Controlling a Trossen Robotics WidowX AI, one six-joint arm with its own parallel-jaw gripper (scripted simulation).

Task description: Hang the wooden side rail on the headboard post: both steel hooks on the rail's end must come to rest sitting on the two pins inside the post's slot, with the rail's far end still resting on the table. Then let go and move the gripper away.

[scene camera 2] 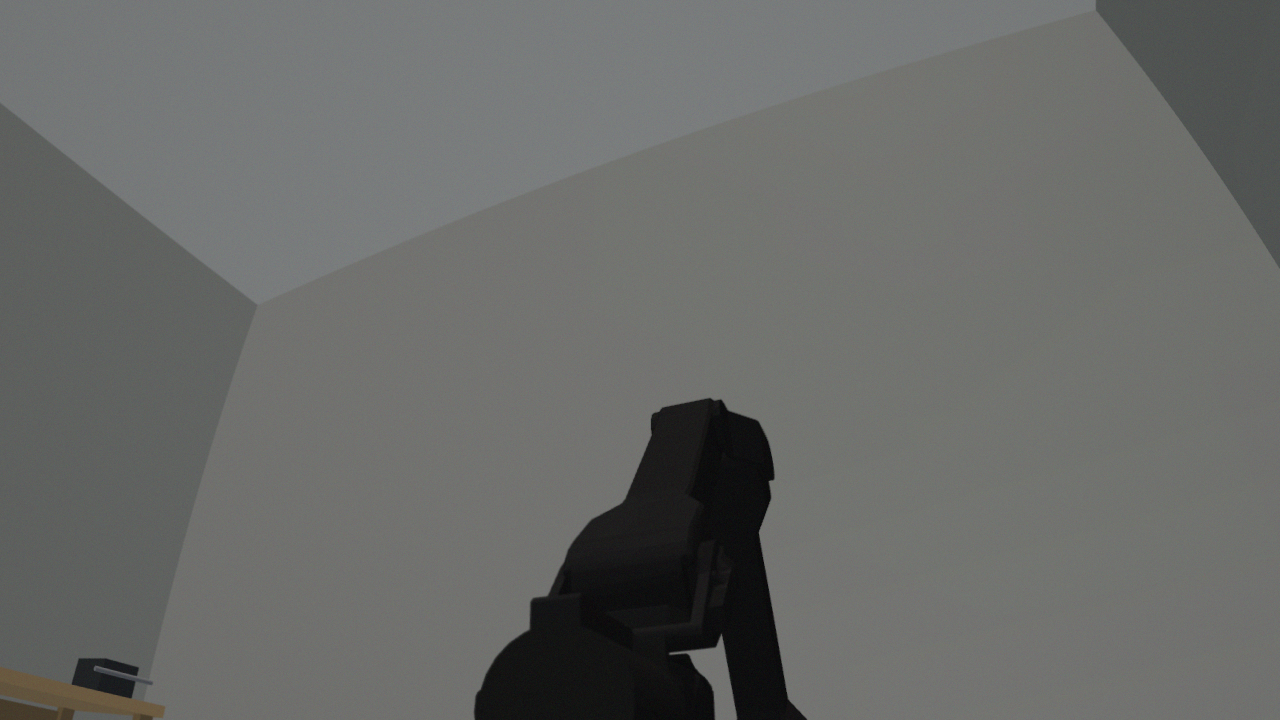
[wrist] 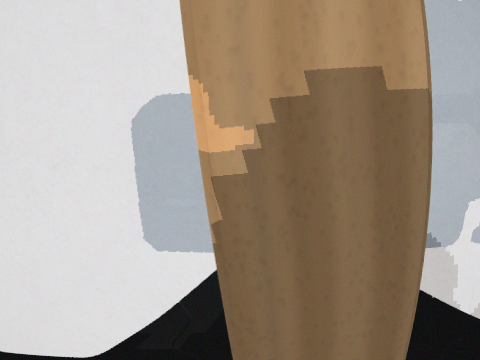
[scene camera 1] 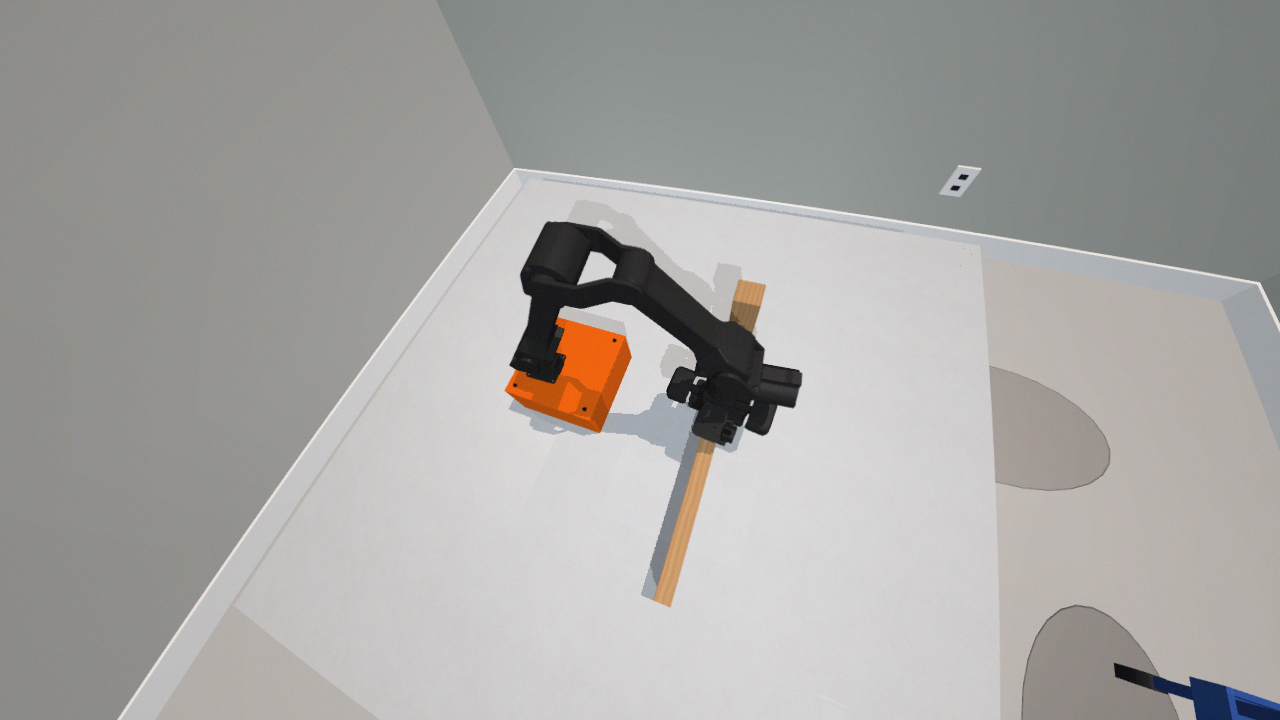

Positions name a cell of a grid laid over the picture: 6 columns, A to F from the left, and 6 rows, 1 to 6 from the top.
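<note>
In scene camera 1 I can see my gripper (scene camera 1: D4) together with a wooden side rail (scene camera 1: D5) and a headboard post (scene camera 1: D3). The wrist view gives me the rail (wrist: D3) again, and my gripper (wrist: D5) too. As for scene camera 2, the rail is out of frame there.
</note>
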